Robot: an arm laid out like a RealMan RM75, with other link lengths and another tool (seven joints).
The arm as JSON. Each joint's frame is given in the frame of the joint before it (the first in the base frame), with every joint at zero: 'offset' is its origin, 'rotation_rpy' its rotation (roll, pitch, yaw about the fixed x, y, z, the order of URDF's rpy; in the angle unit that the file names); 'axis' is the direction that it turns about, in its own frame. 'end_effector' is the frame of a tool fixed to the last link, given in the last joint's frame.
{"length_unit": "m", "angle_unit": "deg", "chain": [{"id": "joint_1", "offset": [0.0, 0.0, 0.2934], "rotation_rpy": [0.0, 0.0, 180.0], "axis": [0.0, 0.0, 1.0]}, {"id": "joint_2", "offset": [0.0, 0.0, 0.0], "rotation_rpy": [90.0, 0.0, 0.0], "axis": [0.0, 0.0, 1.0]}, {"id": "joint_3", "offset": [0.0, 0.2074, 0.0], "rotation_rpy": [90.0, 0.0, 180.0], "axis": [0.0, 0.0, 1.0]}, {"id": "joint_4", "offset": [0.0, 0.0, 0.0], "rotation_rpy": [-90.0, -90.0, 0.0], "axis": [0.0, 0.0, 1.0]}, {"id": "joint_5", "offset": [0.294, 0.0, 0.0], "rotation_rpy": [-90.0, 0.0, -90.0], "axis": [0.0, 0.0, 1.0]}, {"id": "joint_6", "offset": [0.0, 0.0, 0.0], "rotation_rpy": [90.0, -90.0, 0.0], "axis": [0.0, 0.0, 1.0]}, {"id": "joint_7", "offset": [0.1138, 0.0, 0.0], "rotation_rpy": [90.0, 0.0, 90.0], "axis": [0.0, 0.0, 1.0]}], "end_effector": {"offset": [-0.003, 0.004, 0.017], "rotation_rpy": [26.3, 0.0, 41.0]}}
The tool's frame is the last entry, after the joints.
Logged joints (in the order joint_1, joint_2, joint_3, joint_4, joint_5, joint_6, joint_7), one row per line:
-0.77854 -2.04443 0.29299 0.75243 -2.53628 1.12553 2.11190
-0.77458 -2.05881 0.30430 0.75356 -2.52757 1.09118 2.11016
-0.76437 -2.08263 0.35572 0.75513 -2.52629 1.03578 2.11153
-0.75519 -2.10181 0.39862 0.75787 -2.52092 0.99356 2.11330
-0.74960 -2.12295 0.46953 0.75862 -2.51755 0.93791 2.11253
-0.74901 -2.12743 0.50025 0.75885 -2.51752 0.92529 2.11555
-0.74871 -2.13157 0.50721 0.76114 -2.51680 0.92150 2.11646
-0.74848 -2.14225 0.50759 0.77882 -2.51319 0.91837 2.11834
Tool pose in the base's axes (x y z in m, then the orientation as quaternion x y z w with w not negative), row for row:
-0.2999 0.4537 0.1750 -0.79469 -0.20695 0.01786 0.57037
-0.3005 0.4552 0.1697 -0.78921 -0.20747 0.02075 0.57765
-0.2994 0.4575 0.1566 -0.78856 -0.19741 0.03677 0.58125
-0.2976 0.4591 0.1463 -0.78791 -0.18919 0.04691 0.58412
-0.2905 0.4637 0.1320 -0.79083 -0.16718 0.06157 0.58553
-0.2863 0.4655 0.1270 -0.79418 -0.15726 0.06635 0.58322
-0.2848 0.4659 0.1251 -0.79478 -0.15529 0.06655 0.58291
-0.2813 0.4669 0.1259 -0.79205 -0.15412 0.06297 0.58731
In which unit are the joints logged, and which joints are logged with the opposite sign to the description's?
The joints are logged in radians. Opposite sign: joint_5, joint_7.
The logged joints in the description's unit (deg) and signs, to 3 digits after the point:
-44.607 -117.137 16.787 43.111 145.318 64.488 -121.003
-44.380 -117.961 17.435 43.176 144.819 62.520 -120.903
-43.795 -119.326 20.381 43.266 144.746 59.346 -120.982
-43.269 -120.425 22.839 43.423 144.438 56.927 -121.083
-42.949 -121.636 26.902 43.466 144.245 53.738 -121.039
-42.915 -121.893 28.662 43.479 144.243 53.015 -121.212
-42.898 -122.130 29.061 43.610 144.202 52.798 -121.264
-42.885 -122.742 29.083 44.623 143.995 52.619 -121.372

